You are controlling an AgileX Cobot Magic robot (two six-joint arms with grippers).
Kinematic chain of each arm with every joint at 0, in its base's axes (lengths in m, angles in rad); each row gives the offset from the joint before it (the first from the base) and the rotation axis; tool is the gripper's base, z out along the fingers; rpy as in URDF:
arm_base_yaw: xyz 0 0 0.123 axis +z
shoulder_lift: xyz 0 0 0 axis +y
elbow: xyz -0.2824 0 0.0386 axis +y
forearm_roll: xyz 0.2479 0 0.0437 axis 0.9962 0 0.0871
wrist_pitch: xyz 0 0 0 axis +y
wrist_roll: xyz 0.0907 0 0.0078 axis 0.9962 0 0.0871
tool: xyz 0 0 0 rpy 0 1.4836 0
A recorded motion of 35 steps. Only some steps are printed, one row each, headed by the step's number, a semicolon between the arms.
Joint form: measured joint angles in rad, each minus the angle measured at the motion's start. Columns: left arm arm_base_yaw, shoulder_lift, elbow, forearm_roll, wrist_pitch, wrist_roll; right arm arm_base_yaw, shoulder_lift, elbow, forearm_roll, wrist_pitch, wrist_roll.
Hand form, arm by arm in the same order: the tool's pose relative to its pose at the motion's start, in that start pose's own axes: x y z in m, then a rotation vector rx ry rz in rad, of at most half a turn. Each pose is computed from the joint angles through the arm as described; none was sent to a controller.
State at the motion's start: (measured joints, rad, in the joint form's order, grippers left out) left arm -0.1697 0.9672 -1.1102 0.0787 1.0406 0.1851; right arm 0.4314 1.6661 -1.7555 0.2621 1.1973 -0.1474
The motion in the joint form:
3: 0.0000 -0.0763 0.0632 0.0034 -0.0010 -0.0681; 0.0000 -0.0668 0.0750 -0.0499 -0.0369 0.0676
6: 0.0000 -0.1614 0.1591 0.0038 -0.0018 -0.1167; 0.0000 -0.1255 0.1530 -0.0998 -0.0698 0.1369
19: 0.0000 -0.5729 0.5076 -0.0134 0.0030 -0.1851; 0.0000 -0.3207 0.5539 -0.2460 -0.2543 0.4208
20: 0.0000 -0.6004 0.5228 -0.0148 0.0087 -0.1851; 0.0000 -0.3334 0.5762 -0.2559 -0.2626 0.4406
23: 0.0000 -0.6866 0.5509 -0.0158 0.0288 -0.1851; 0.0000 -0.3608 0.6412 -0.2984 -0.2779 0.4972
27: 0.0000 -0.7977 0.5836 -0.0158 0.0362 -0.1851; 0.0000 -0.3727 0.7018 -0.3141 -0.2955 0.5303
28: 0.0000 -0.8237 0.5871 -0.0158 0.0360 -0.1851; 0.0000 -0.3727 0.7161 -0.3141 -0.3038 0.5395
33: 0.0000 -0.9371 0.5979 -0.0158 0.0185 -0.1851; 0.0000 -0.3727 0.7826 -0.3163 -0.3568 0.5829
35: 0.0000 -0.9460 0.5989 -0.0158 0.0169 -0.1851; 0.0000 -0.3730 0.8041 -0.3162 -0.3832 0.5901
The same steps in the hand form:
3: 0.0181 -0.0033 -0.0085 -0.0055 -0.0134 -0.0673; 0.0122 -0.0012 -0.0109 0.0498 -0.0234 0.0503
6: 0.0434 -0.0089 -0.0102 -0.0039 -0.0036 -0.1149; 0.0258 -0.0034 -0.0172 0.0970 -0.0353 0.1025
19: 0.1451 -0.0331 -0.0164 0.0034 -0.0628 -0.1959; 0.0971 -0.0159 -0.0026 0.2290 -0.0361 0.3300
20: 0.1508 -0.0345 -0.0171 0.0036 -0.0694 -0.1972; 0.1017 -0.0165 -0.0024 0.2370 -0.0373 0.3441
23: 0.1653 -0.0374 -0.0227 -0.0009 -0.1071 -0.2011; 0.1160 -0.0199 0.0014 0.2735 -0.0239 0.3768
27: 0.1818 -0.0408 -0.0289 -0.0101 -0.1775 -0.2055; 0.1289 -0.0224 0.0094 0.2899 0.0017 0.4022
28: 0.1850 -0.0413 -0.0312 -0.0130 -0.2000 -0.2068; 0.1316 -0.0230 0.0122 0.2906 0.0064 0.4116
33: 0.1971 -0.0434 -0.0416 -0.0280 -0.3192 -0.2121; 0.1435 -0.0255 0.0248 0.2933 0.0140 0.4525
35: 0.1981 -0.0436 -0.0423 -0.0292 -0.3287 -0.2125; 0.1466 -0.0262 0.0287 0.2914 0.0081 0.4582

